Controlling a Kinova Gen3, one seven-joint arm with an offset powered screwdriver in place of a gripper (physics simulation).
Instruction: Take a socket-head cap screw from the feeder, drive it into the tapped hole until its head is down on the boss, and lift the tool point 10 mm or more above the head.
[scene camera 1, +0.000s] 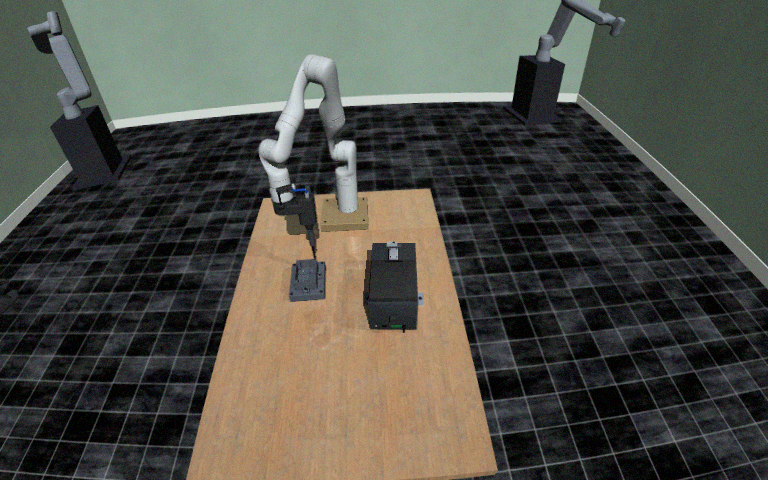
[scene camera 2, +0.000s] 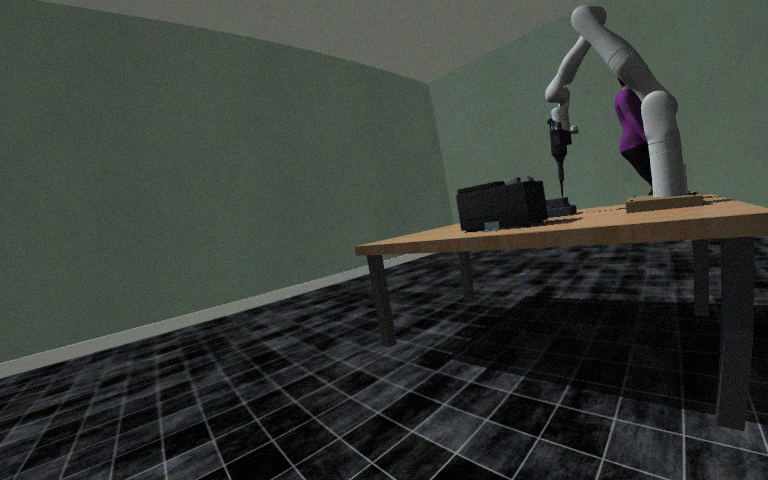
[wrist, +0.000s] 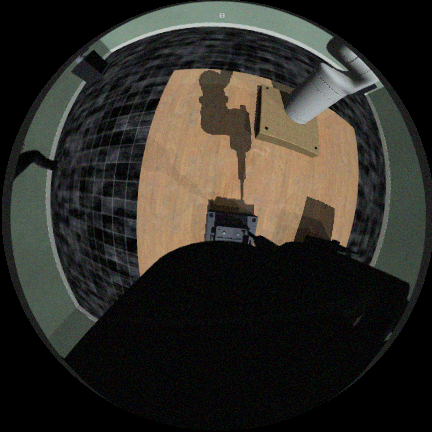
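Note:
My powered screwdriver (scene camera 1: 315, 258) (scene camera 2: 562, 195) (wrist: 250, 233) points down, its thin tip at the rear right part of the dark grey fixture (scene camera 1: 307, 291) (scene camera 2: 561, 211) (wrist: 210, 218). Whether the tip touches the fixture or stands slightly above it is too small to tell. The black feeder (scene camera 1: 391, 283) (scene camera 2: 498, 206) stands to the right of the fixture in scene camera 1, well apart from the tip. The tool body hides the feeder and part of the fixture in the wrist view. The screw, the tapped hole and the boss cannot be made out, nor whether the bit carries a screw.
The wooden table (scene camera 1: 339, 396) (scene camera 2: 419, 243) (wrist: 175, 150) bears the arm's tan base plate (scene camera 1: 344, 223) (scene camera 2: 640, 204) (wrist: 280, 135) behind the fixture. A person in purple (scene camera 2: 628, 121) stands beyond the table. Two other arms on dark pedestals (scene camera 1: 87, 144) (scene camera 1: 538, 87) stand near the walls.

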